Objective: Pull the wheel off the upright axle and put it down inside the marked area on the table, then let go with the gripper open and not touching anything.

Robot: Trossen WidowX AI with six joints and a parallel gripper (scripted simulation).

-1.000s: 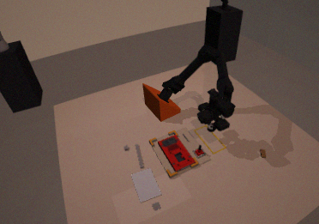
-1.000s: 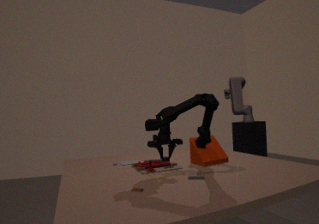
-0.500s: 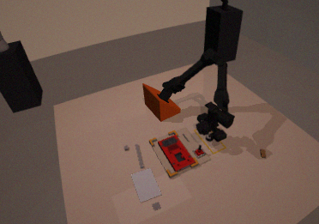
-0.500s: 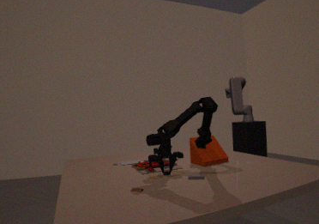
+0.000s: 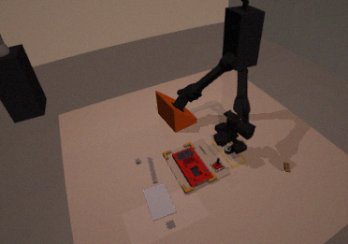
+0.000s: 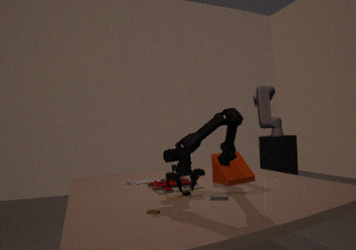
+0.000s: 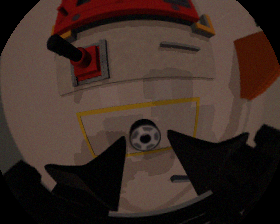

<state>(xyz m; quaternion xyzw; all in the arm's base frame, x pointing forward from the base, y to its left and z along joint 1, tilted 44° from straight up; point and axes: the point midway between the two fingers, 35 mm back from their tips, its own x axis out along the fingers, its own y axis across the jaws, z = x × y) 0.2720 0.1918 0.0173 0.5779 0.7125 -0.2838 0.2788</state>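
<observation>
The wheel is 10 mm below my gripper tip. Round my gripper tip: sheet (130 mm ahead, 400 mm to the right, 10 mm below); then block (210 mm ahead, 200 mm to the left, 10 mm below).
</observation>
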